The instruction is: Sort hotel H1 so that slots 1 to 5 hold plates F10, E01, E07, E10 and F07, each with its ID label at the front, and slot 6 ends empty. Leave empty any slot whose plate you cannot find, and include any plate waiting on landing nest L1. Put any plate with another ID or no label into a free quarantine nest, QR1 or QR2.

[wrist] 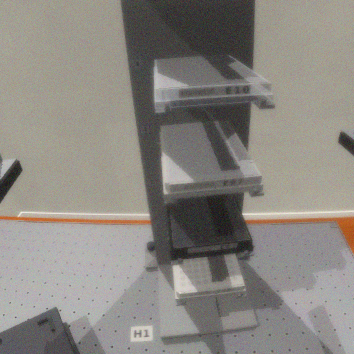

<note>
I see a black plate (200,226) and a pale plate (195,81).
</note>
